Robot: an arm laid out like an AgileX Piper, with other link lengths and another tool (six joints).
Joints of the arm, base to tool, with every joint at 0 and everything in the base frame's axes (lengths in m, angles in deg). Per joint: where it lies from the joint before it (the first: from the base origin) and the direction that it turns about. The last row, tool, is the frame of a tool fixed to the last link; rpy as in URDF.
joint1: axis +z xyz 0 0 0.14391
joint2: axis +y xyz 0 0 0
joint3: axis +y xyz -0.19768 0 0.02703
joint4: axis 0.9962 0 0.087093 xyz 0.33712 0 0.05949
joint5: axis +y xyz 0 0 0
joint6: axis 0.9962 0 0.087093 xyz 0.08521 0 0.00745
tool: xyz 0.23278 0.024 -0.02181 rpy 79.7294 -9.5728 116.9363
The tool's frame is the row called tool.
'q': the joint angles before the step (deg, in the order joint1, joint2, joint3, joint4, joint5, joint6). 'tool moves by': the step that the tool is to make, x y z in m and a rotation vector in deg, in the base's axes. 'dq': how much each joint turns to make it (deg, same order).
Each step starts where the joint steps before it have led.
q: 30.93, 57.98, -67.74, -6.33, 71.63, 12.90
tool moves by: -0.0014, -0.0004, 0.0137, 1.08, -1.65, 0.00
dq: 0.00, -2.12, 0.01, 0.07, 0.14, 0.00
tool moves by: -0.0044, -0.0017, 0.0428, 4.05, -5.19, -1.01
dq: -0.01, -6.39, 0.00, 0.01, -0.01, 1.29
